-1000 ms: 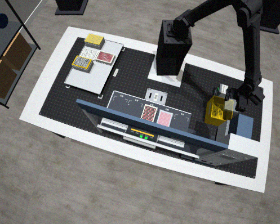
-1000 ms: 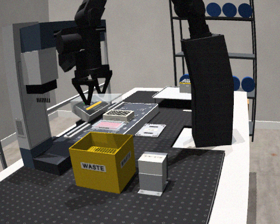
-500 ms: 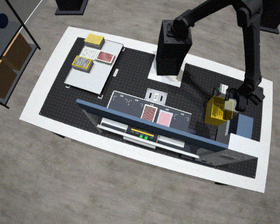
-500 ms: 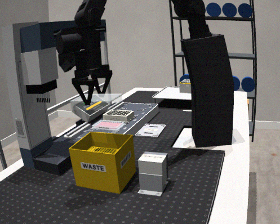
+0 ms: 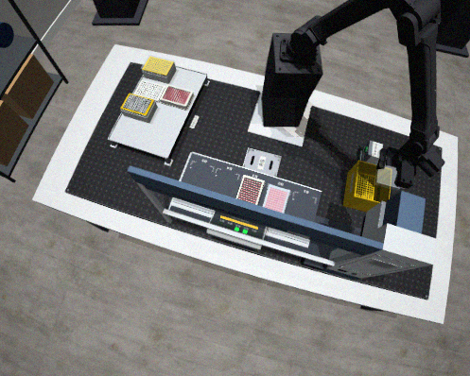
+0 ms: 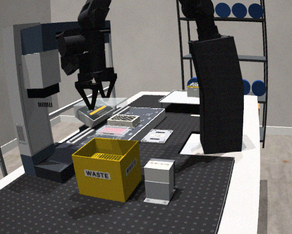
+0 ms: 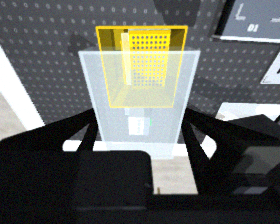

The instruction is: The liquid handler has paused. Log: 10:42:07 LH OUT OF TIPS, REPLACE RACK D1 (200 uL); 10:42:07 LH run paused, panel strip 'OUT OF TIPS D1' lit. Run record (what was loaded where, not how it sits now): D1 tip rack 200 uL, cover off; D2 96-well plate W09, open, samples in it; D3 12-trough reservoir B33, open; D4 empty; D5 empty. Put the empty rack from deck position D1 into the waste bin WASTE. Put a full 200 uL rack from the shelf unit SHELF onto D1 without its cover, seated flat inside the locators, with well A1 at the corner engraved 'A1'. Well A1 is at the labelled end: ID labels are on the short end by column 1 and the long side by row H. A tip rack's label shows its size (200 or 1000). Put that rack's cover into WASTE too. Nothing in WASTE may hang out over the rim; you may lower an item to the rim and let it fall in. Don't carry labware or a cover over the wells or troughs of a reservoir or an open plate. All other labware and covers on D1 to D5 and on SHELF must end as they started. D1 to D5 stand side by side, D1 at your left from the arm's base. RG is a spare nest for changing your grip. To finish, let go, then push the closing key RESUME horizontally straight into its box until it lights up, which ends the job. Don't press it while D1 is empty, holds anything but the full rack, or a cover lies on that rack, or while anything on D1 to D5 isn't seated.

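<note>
The clear rack cover is right at my hand. Round my hand: handler head: 23 cm ahead, 8 cm to the right, 11 cm above; grey resume box: 17 cm behind, 2 cm to the left, 21 cm below; yellow waste bin: 23 cm below.
</note>
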